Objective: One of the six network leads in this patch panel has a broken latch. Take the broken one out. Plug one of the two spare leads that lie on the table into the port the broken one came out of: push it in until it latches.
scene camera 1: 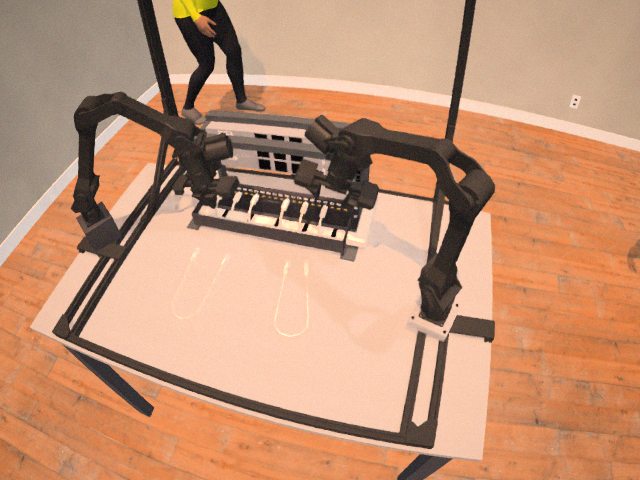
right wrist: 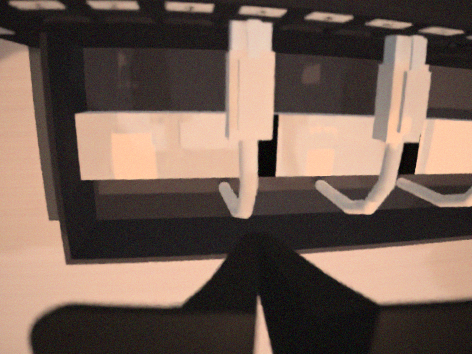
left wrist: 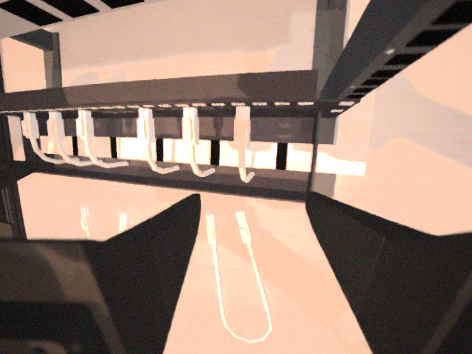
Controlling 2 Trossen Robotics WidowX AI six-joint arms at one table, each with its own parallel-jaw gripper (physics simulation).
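Frame: origin at the left arm's base, x left, y back, z up, level; metres.
Seen in the pictures: left gripper, fingertip midpoint: (scene camera 1: 329, 202) (left wrist: 253, 200); right gripper, fingertip midpoint: (scene camera 1: 214, 207) (right wrist: 255, 244) (left wrist: 38, 165); left arm's base at its link origin: (scene camera 1: 435, 311); right arm's base at its link origin: (scene camera 1: 93, 216).
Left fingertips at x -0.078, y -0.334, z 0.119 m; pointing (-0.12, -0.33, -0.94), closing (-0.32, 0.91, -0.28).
Pixels of each thing's middle, then the offset from my left fingertips to it. "spot": a spot on its surface instead.
- leftmost lead at a spot on its surface: (right wrist: 250, 95) spot: dx +0.053, dy -0.329, dz -0.069 m
- second lead at a spot on its surface: (right wrist: 401, 102) (scene camera 1: 235, 195) spot: dx +0.039, dy -0.281, dz -0.070 m
- spare lead at a spot on its surface: (left wrist: 221, 300) spot: dx +0.234, dy -0.005, dz -0.160 m
- grey rack unit at the middle of its body: (scene camera 1: 282, 148) dx -0.116, dy -0.221, dz +0.011 m
The patch panel (scene camera 1: 270, 210) (left wrist: 190, 89) holds six pale leads in a row. The leftmost lead (scene camera 1: 218, 203) (right wrist: 250, 95) and the second lead (scene camera 1: 236, 199) (right wrist: 401, 102) are seated in their ports in the right wrist view. Which latch is broken I cannot tell. My right gripper (scene camera 1: 219, 190) (right wrist: 255, 244) is shut and empty, its tips just below the bent cable of the leftmost lead. My left gripper (scene camera 1: 336, 185) (left wrist: 253, 200) is open and empty, in front of the panel's right end. One spare lead (scene camera 1: 308, 310) (left wrist: 221, 300) lies at the middle of the table, the other spare lead (scene camera 1: 202, 302) to its left.
A dark frame rail (scene camera 1: 268, 235) runs along the panel's front. A grey rack unit (scene camera 1: 240, 155) with square openings stands behind it. Black posts (scene camera 1: 155, 56) (scene camera 1: 461, 67) rise at both sides of the table. A person (scene camera 1: 206, 41) stands behind the table.
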